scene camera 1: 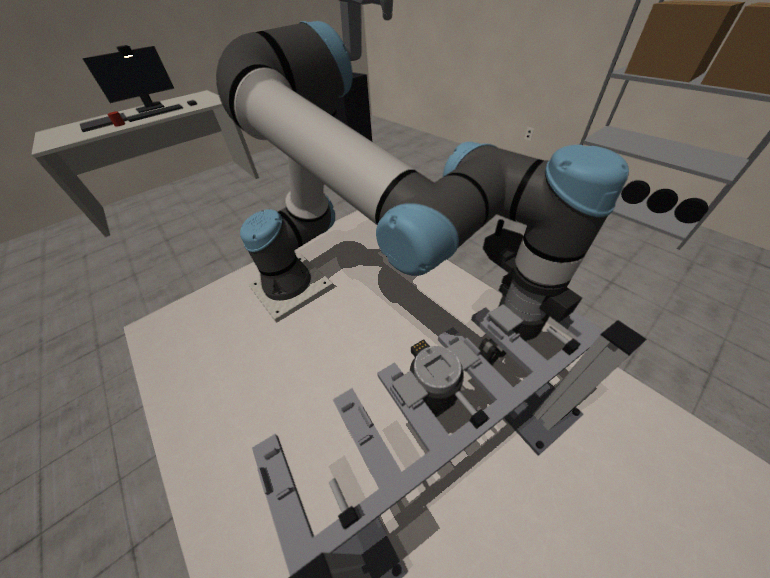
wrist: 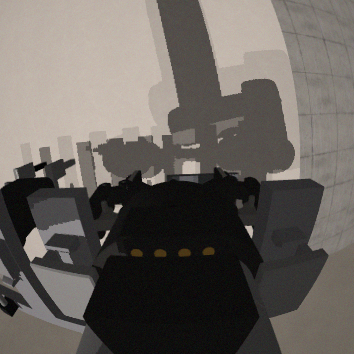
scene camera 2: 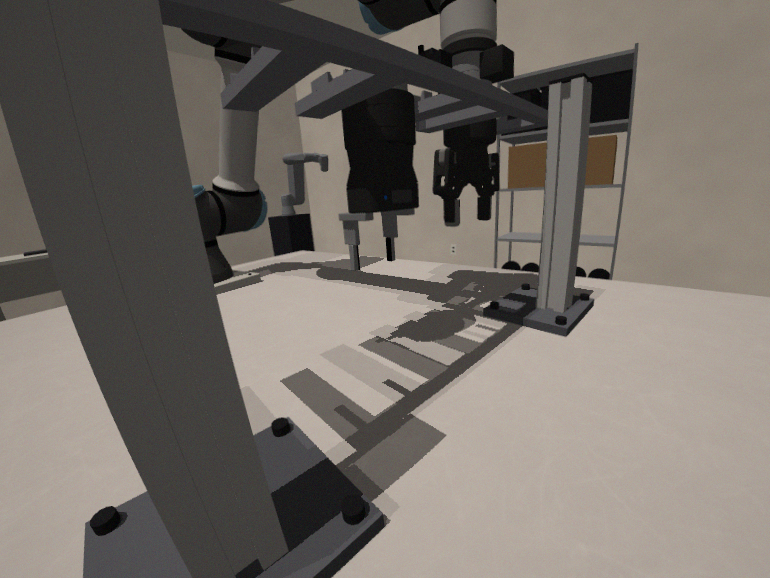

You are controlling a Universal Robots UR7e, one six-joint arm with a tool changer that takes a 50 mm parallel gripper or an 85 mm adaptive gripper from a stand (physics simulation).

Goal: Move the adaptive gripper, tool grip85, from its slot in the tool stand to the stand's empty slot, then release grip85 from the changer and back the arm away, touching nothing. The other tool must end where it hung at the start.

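Seen in the pictures: arm's base, link origin: (scene camera 1: 287,282).
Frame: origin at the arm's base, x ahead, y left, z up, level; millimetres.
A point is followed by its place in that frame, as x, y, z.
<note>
The adaptive gripper grip85 (scene camera 2: 467,214) (wrist: 177,175) is under the arm's wrist, black, upright, with its two fingers apart and nothing between them. In scene camera 1 one finger (scene camera 1: 491,349) @(636, 48, 225) shows beside the fork arms. The gripper body is between the two fork arms of the tool stand's far right slot, and its side plate (scene camera 1: 505,318) @(635, 66, 288) (wrist: 65,285) @(623, 74, 289) is at a fork arm; whether it is fully seated I cannot tell. The changer (scene camera 1: 524,304) is directly on top of it. The 50 mm gripper (scene camera 1: 438,370) (scene camera 2: 380,155) hangs in the middle slot. The stand's left slot, beside a fork arm (scene camera 1: 360,429) @(579, -187, 267), holds no tool.
The stand's long rail (scene camera 1: 398,488) @(655, -202, 267) runs along the fork arms' rear ends. A post (scene camera 1: 578,388) @(775, 118, 161) (scene camera 2: 562,199) @(772, 119, 154) carries its right end, and another post (scene camera 2: 118,248) @(666, -321, 161) is near scene camera 2. The arm's base plate (scene camera 1: 298,304) @(106, -32, 3) is on the table.
</note>
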